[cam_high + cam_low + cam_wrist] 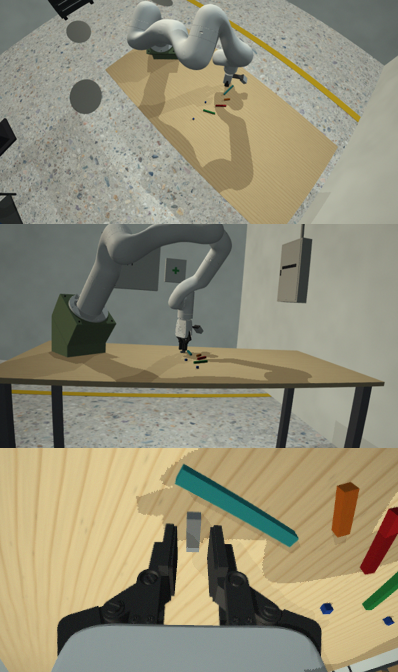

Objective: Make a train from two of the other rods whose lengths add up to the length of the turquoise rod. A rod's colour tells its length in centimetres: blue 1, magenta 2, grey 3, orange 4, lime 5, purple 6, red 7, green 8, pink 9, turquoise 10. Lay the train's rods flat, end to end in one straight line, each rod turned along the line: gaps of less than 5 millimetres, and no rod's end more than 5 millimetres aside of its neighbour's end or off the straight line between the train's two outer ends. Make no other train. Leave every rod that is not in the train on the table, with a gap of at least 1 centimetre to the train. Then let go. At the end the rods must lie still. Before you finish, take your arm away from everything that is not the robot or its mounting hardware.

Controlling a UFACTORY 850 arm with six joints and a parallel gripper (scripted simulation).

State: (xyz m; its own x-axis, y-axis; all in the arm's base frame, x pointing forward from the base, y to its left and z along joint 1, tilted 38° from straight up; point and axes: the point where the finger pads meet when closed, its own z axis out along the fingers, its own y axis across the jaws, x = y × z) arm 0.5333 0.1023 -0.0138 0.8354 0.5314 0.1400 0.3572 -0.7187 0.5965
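My hand is 30 mm above the grey rod. From my hand the other things lie so: turquoise rod: 30 mm below, 30 mm ahead, 20 mm to the right; then red rod: 150 mm to the right, 60 mm ahead, 30 mm below; then orange rod: 90 mm to the right, 70 mm ahead, 30 mm below.
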